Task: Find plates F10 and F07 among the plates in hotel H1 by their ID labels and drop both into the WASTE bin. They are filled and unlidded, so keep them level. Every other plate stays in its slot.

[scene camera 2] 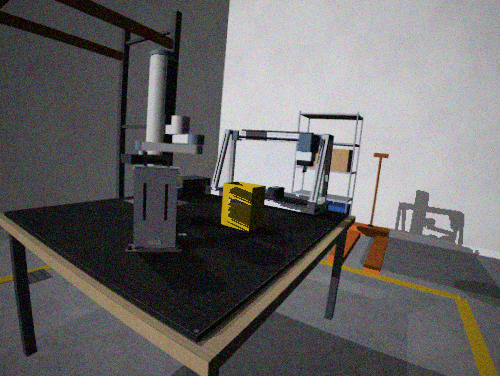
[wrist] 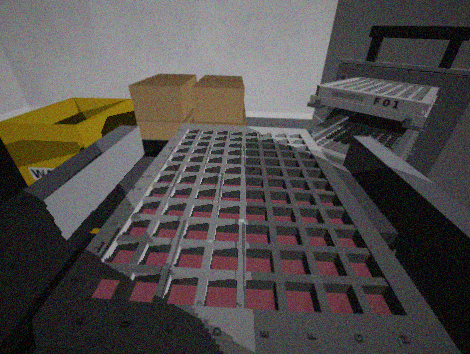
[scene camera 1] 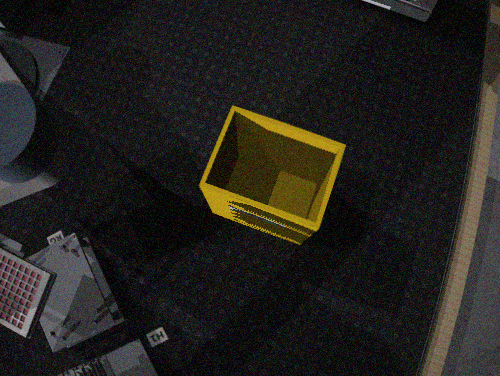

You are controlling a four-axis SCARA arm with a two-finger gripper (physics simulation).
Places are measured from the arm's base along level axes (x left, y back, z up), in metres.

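Where they show: gripper, fingertip midpoint: [wrist: 243, 150] [scene camera 1: 8, 290].
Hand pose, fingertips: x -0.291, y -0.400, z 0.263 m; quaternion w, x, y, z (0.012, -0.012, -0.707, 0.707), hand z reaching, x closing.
Note:
Things, the pixels of their top centre, and the offset from my fingertips. "pt": a spot on its surface instead. Level surfaces: height alone.
- yellow WASTE bin at its top centre: [scene camera 1: 274, 164] [wrist: 74, 108] [scene camera 2: 244, 184] dx +0.265, dy -0.246, dz -0.050 m
- Plate F01 at its top centre: [wrist: 383, 86] dx -0.138, dy -0.121, dz +0.016 m
- H1 label at a spot on its surface: [scene camera 1: 157, 336] pt dx -0.027, dy -0.148, dz -0.249 m
- grey hotel top at its surface level: dz -0.242 m
- RG label at a spot on its surface: [scene camera 1: 56, 237] pt dx +0.066, dy +0.094, dz -0.249 m
- grey tower at a spot on its surface: [scene camera 2: 155, 205] pt dx -0.202, dy -0.191, dz -0.096 m
My gripper [wrist: 243, 150] is shut on a grey-white, unlidded plate [wrist: 243, 220] [scene camera 1: 19, 290] with red-filled wells. The plate looks level; its ID label does not show. The yellow WASTE bin [scene camera 1: 290, 131] [scene camera 2: 242, 207] [wrist: 50, 131] stands upright on the table, at the left beyond the plate in the wrist view. In scene camera 1 its inside shows no plate. Plate F01 [wrist: 377, 95] sits in a slot of a grey hotel [wrist: 415, 75] at the right. The H1 label [scene camera 1: 157, 336] lies beside a grey hotel top [scene camera 1: 127, 357]. F10 and F07 labels are not readable.
A grey stand [scene camera 1: 82, 295] by the RG label [scene camera 1: 56, 237] lies beside the held plate in scene camera 1. The arm column [scene camera 2: 157, 100] rises behind a grey tower [scene camera 2: 155, 205]. A gantry machine [scene camera 2: 275, 135] stands behind the bin. Cardboard boxes [wrist: 165, 102] show beyond the plate.

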